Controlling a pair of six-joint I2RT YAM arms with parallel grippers.
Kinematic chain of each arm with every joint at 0, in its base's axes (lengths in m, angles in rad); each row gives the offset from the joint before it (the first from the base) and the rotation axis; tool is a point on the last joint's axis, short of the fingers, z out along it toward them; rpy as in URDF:
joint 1: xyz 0 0 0.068 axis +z
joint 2: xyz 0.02 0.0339 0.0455 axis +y
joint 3: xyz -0.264 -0.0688 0 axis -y
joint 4: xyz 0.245 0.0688 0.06 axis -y
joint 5: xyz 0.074 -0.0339 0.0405 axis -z
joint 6: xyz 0.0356 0 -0.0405 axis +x
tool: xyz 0 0 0 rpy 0 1.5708 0
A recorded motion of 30 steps. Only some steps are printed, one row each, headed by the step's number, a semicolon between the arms.
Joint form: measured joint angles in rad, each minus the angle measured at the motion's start. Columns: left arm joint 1, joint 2, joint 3, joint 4, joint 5, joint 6; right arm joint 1, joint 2, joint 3, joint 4, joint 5, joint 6.
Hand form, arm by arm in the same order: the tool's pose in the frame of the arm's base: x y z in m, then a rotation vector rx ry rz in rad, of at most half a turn. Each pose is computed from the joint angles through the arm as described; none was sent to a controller.
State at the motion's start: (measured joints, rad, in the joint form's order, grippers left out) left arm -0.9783 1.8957 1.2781 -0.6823 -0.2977 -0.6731; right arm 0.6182 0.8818 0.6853 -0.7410 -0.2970 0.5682
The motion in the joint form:
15: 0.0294 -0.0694 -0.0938 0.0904 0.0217 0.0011; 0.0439 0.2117 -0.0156 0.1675 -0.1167 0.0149
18: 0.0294 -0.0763 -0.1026 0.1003 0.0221 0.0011; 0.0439 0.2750 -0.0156 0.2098 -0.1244 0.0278
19: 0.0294 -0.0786 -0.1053 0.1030 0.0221 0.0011; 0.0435 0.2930 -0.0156 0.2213 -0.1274 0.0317
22: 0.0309 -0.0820 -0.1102 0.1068 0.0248 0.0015; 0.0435 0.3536 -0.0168 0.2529 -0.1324 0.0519
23: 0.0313 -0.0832 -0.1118 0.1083 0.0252 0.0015; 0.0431 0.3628 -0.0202 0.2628 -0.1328 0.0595
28: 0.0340 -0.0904 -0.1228 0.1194 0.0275 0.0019; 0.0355 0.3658 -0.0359 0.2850 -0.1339 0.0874
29: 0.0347 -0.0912 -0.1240 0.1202 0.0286 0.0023; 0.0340 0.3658 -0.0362 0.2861 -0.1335 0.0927
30: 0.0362 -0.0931 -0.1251 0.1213 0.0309 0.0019; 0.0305 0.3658 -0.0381 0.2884 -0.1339 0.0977
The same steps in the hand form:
15: 0.2145 -0.2826 0.1681 0.3107 2.6940 -0.0746; 0.1525 0.1370 0.2124 -0.2795 2.7500 0.9447
18: 0.2138 -0.2817 0.1684 0.3087 2.6889 -0.0829; 0.1600 0.1432 0.2029 -0.2608 2.7784 0.9464
19: 0.2136 -0.2814 0.1686 0.3081 2.6873 -0.0852; 0.1621 0.1448 0.2001 -0.2548 2.7872 0.9474
22: 0.2135 -0.2805 0.1685 0.3068 2.6876 -0.0895; 0.1680 0.1496 0.1893 -0.2217 2.8275 0.9415
23: 0.2135 -0.2802 0.1685 0.3061 2.6872 -0.0908; 0.1688 0.1502 0.1870 -0.2100 2.8331 0.9419
28: 0.2133 -0.2785 0.1683 0.3018 2.6840 -0.0993; 0.1695 0.1486 0.1830 -0.1614 2.8384 0.9493
29: 0.2133 -0.2782 0.1683 0.3016 2.6844 -0.1005; 0.1698 0.1484 0.1829 -0.1519 2.8390 0.9500
30: 0.2136 -0.2777 0.1686 0.2993 2.6848 -0.1042; 0.1702 0.1477 0.1825 -0.1401 2.8397 0.9510

